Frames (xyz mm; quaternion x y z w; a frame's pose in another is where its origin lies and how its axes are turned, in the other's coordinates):
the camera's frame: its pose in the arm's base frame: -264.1 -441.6 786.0 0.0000 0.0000 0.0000 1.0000
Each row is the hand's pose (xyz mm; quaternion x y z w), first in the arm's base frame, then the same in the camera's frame.
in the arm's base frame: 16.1 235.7 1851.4 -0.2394 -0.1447 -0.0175 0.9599
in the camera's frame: 280.2 677.3 1065.4 -0.2394 -0.1447 -0.0175 0.9599
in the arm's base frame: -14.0 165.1 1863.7 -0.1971 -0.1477 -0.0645 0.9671
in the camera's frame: 250.1 606.7 1077.7 -0.1971 -0.1477 -0.0645 0.9670
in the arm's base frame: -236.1 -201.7 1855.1 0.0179 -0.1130 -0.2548 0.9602
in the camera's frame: 28.0 239.9 1069.1 0.0179 -0.1130 -0.2548 0.9602
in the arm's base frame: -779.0 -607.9 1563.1 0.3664 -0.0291 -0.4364 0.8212
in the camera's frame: -514.9 -166.3 777.1 0.3664 -0.0291 -0.4364 0.8212
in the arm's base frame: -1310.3 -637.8 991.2 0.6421 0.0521 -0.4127 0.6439
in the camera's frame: -1046.2 -196.2 205.2 0.6421 0.0521 -0.4127 0.6439
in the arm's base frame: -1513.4 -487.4 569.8 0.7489 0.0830 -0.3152 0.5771
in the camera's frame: -1249.3 -45.8 -216.2 0.7488 0.0830 -0.3152 0.5771
